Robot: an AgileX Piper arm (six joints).
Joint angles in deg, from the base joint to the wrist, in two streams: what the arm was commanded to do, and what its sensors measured. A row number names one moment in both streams.
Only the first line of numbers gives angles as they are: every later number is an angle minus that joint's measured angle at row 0.
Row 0, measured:
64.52, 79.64, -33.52, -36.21, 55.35, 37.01
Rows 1 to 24, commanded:
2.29, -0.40, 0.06, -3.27, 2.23, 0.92
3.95, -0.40, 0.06, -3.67, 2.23, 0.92
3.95, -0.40, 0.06, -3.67, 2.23, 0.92
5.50, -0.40, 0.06, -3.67, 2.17, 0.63
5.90, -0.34, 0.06, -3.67, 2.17, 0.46
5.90, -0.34, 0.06, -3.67, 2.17, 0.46
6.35, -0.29, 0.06, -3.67, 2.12, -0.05
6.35, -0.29, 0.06, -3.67, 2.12, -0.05
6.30, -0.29, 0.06, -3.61, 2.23, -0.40
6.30, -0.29, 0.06, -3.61, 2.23, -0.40
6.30, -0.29, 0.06, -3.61, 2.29, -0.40
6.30, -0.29, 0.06, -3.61, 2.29, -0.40
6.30, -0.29, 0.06, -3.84, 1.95, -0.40
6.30, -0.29, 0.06, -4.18, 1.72, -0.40
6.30, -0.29, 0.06, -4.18, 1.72, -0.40
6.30, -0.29, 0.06, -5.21, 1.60, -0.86
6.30, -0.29, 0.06, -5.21, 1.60, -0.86
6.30, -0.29, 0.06, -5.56, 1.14, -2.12
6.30, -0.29, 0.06, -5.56, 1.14, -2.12
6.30, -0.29, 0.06, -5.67, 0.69, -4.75
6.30, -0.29, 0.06, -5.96, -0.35, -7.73
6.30, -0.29, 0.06, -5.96, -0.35, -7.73
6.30, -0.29, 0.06, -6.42, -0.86, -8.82
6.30, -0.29, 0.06, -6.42, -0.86, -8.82
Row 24, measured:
6.24, 0.00, 0.17, -2.18, -1.03, -4.98
